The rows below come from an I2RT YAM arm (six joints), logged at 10 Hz.
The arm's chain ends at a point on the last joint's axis. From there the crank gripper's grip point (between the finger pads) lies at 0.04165 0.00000 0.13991 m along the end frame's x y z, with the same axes.
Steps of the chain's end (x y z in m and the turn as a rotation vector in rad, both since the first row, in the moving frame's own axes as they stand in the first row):
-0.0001 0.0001 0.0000 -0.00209 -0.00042 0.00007
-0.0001 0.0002 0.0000 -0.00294 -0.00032 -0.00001
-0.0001 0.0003 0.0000 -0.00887 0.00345 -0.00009
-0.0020 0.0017 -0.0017 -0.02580 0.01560 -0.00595
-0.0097 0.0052 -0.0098 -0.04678 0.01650 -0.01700
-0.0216 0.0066 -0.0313 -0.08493 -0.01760 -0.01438
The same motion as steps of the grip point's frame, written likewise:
-0.0002 0.0004 0.0000 -0.00209 -0.00042 0.00007
-0.0001 0.0006 0.0000 -0.00294 -0.00032 -0.00001
0.0004 0.0015 -0.0002 -0.00887 0.00345 -0.00009
0.0002 0.0050 -0.0024 -0.02580 0.01560 -0.00595
-0.0073 0.0110 -0.0106 -0.04678 0.01650 -0.01700
-0.0240 0.0179 -0.0311 -0.08493 -0.01760 -0.01438

